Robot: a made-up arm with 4 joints. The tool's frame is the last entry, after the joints. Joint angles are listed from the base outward.
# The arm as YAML. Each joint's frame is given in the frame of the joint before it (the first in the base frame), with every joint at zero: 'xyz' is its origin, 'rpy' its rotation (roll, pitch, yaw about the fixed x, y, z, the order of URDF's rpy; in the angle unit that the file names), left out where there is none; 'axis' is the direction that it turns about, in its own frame. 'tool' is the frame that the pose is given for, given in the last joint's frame.
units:
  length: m
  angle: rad
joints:
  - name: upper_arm
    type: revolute
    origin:
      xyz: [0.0, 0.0, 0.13]
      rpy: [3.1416, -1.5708, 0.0]
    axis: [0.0, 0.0, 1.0]
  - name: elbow
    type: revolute
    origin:
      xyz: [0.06, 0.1, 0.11]
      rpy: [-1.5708, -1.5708, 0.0]
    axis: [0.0, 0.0, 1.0]
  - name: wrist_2
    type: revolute
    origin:
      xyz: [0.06, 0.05, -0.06]
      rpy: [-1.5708, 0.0, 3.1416]
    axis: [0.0, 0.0, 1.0]
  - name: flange
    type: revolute
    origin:
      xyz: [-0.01, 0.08, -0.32]
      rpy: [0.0, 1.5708, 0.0]
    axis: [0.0, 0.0, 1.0]
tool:
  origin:
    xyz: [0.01, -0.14, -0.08]
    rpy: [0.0, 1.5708, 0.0]
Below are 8 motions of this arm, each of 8 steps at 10 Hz.
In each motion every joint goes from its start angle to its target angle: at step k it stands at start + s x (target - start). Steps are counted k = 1, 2, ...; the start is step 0. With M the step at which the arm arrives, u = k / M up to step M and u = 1 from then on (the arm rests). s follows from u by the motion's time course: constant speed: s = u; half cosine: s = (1 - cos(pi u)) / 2; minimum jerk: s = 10 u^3 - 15 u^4 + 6 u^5.
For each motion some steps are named. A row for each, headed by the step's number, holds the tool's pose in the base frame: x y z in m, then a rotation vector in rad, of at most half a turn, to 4 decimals.
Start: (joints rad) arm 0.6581 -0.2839 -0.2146 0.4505
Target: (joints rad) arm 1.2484 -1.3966 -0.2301 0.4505
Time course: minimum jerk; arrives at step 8
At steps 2, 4, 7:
2: 0.4255 -0.3126 0.3938 0.3073 0.2145 0.3989
4: 0.5424 -0.2282 0.2175 0.5642 0.5110 0.7098
7: 0.5719 -0.0099 0.0699 0.8122 0.7934 1.1928

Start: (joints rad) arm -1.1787 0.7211 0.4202 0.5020
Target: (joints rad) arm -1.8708 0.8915 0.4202 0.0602
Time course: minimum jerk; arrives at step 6
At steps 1, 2, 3, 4, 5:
1: -0.0910 0.4036 0.4059 -1.4341 -0.8909 -0.1368
2: -0.0984 0.4187 0.3565 -1.4619 -0.9320 -0.0326
3: -0.1082 0.4308 0.2739 -1.5067 -0.9735 0.1553
4: -0.1149 0.4278 0.1934 -1.5496 -0.9779 0.3558
5: -0.1176 0.4191 0.1471 -1.5743 -0.9613 0.4793

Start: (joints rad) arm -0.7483 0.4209 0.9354 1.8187
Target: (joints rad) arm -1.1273 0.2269 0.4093 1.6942
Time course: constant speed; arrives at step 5
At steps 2, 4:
2: 0.1331 0.4664 0.5153 -2.3699 0.0059 -1.0328
4: 0.1629 0.5267 0.4173 -2.6024 -0.1068 -0.7792

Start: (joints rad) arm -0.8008 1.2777 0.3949 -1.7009
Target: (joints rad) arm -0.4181 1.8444 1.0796 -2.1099
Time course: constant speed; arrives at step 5
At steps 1, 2, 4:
1: -0.0837 0.1899 0.3443 1.2270 -0.9086 1.2391
2: -0.1094 0.1586 0.3541 1.4376 -1.0632 1.3414
4: -0.1621 0.0830 0.3571 1.8399 -1.3790 1.5761

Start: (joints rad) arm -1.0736 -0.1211 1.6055 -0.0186
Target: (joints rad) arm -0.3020 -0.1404 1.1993 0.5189
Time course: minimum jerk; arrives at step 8
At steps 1, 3, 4, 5, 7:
1: 0.1533 0.3181 0.4547 -0.9040 -0.7687 -1.4890
3: 0.1697 0.2567 0.5273 -0.8857 -0.4576 -1.4914
4: 0.1865 0.1907 0.5789 -0.8644 -0.2059 -1.4459
5: 0.2054 0.1156 0.6172 -0.8384 0.0219 -1.3614
7: 0.2292 0.0223 0.6430 -0.8030 0.2475 -1.2240

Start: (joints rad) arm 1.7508 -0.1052 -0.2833 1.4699
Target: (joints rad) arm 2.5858 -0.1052 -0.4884 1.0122
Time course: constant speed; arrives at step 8
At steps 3, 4, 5, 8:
3: 0.2885 -0.5049 -0.0955 0.7754 -0.3787 0.0655
4: 0.2892 -0.4739 -0.1505 0.9348 -0.4109 0.0535
5: 0.2901 -0.4368 -0.2009 1.0934 -0.4445 0.0400
8: 0.2939 -0.2961 -0.3186 1.5635 -0.5549 -0.0111

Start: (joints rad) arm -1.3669 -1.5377 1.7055 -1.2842
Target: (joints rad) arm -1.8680 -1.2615 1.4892 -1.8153
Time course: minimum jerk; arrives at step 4
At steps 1, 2, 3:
1: 0.3510 -0.0332 0.2602 -1.3010 -1.0963 -1.3549
2: 0.3581 -0.0174 0.2627 -1.1501 -1.3289 -1.0614
3: 0.3764 -0.0004 0.2581 -1.0057 -1.4778 -0.7254

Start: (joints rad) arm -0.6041 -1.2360 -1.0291 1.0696
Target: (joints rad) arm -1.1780 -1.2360 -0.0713 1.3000
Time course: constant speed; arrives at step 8
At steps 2, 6, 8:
2: 0.6167 0.1191 0.1933 -1.0888 1.0695 0.9381
6: 0.6311 0.1023 0.1563 -1.7394 1.3950 0.4635
8: 0.6374 0.0891 0.1469 -2.0418 1.5411 0.1720

